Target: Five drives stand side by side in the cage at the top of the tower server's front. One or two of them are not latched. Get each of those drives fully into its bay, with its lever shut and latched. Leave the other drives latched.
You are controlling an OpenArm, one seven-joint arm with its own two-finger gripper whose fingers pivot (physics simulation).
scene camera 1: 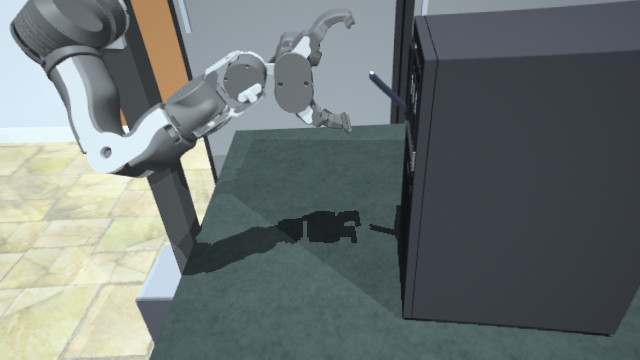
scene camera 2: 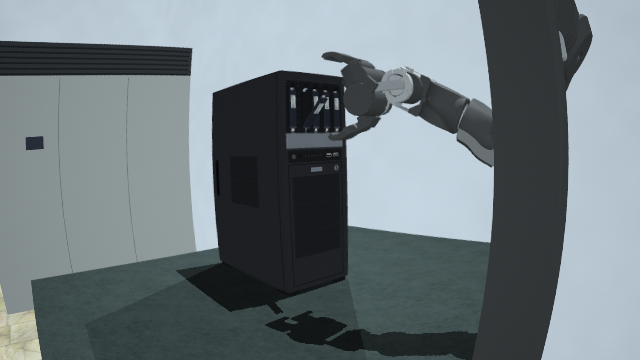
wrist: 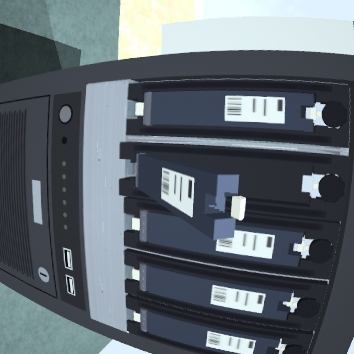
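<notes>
The tower server (scene camera 1: 525, 190) (scene camera 2: 250, 230) (wrist: 105, 200) stands upright with five drives side by side in its top cage. The second drive from the left has its lever (scene camera 1: 387, 90) (scene camera 2: 317, 112) (wrist: 179, 187) swung out, tilted up and outward from its lower end. How deep that drive sits is unclear. The levers of the first drive (wrist: 200, 109), third drive (wrist: 175, 230), fourth drive (wrist: 175, 285) and fifth drive (wrist: 175, 327) lie flat against their fronts. My gripper (scene camera 1: 350, 75) (scene camera 2: 331, 96) is open and empty, in front of the cage and apart from the raised lever. Its fingers do not show in the wrist view.
The tower stands on a green table top (scene camera 1: 280, 170) (scene camera 2: 410, 280). Below the cage are a light grey strip (wrist: 105, 210) and a panel with a round button and ports. A dark post (scene camera 2: 525, 200) stands at the right in scene camera 2, and a grey cabinet (scene camera 2: 100, 175) at the left.
</notes>
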